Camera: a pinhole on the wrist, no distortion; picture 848 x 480 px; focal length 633.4 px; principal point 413.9 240.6 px. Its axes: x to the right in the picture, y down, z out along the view. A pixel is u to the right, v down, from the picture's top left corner.
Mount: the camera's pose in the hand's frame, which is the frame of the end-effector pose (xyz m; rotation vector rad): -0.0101 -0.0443 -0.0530 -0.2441 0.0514 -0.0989
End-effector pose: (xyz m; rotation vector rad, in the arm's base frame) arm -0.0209 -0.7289 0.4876 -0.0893 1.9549 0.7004
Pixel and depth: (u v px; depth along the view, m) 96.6 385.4 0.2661
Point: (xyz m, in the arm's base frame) 0.1610 -0.5818 0.5669
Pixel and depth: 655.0 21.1 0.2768
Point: 0.1459 -0.6532 0.2906
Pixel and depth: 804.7 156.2 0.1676
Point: 0.0319 -0.6792 0.3512
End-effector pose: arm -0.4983 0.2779 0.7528 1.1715 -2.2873 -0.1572
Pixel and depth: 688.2 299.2 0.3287
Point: -0.7379 0.1508 0.6241
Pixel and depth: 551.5 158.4 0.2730
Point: -0.6285 0.1857 0.5905
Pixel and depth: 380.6 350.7 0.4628
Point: -0.8026 0.3113 0.4888
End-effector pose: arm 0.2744 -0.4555 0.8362 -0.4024 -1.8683 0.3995
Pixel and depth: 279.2 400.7 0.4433
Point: -0.0243 -0.3544 0.5879
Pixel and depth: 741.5 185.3 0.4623
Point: -0.1790 -0.3677 0.9205
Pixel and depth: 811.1 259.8 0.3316
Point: -0.0362 -0.3547 0.9257
